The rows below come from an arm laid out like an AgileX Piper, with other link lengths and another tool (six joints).
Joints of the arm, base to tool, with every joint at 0 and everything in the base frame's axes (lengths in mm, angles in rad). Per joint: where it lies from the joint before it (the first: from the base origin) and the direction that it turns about. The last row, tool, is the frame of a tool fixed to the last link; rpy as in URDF.
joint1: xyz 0 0 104.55 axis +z
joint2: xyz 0 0 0 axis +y
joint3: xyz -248.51 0 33.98 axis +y
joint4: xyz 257.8 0 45.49 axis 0.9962 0 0.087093
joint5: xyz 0 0 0 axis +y
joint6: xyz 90.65 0 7.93 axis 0.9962 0 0.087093
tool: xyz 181.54 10 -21.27 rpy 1.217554 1.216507 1.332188
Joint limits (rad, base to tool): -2.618..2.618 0..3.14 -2.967..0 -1.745..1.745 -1.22..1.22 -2.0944..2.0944
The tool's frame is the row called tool.
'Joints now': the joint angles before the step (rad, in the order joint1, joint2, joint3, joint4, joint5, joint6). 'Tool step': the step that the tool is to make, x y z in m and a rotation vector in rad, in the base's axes. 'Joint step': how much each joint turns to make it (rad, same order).
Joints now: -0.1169, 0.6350, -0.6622, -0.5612, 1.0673, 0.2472
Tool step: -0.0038, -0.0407, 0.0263, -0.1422, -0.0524, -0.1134
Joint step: 0.0005, 0.0142, 0.0001, -0.2181, -0.0035, 0.1472
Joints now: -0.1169, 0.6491, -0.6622, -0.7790, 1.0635, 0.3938
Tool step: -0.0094, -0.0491, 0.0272, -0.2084, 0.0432, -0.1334
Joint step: -0.0002, 0.1093, 0.0000, -0.2954, 0.0446, 0.1650
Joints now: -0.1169, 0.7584, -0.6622, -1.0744, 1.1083, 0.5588
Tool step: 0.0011, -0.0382, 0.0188, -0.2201, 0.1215, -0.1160
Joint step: -0.0002, 0.2163, 0.0000, -0.2899, 0.0923, 0.1764
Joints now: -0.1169, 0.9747, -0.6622, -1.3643, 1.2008, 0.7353
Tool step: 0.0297, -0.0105, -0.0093, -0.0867, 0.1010, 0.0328
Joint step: 0.0000, 0.1753, 0.0000, -0.1365, -0.0127, 0.0902
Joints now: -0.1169, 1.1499, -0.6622, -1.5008, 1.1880, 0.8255
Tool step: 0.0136, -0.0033, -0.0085, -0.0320, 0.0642, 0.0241
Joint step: -0.0003, 0.0812, 0.0000, -0.0544, -0.0062, 0.0226
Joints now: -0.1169, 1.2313, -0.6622, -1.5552, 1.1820, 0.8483
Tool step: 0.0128, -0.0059, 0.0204, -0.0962, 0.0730, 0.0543
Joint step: -0.0068, 0.0191, -0.0050, -0.1015, -0.0066, -0.0504
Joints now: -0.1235, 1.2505, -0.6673, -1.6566, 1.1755, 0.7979
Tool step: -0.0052, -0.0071, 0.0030, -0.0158, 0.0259, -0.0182
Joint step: -0.0281, 0.0080, -0.0053, -0.0129, -0.0015, -0.0225
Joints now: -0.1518, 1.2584, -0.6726, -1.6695, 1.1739, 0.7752
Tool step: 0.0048, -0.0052, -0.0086, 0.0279, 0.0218, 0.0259
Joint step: -0.0388, 0.0024, -0.0002, -0.0023, -0.0703, -0.0188
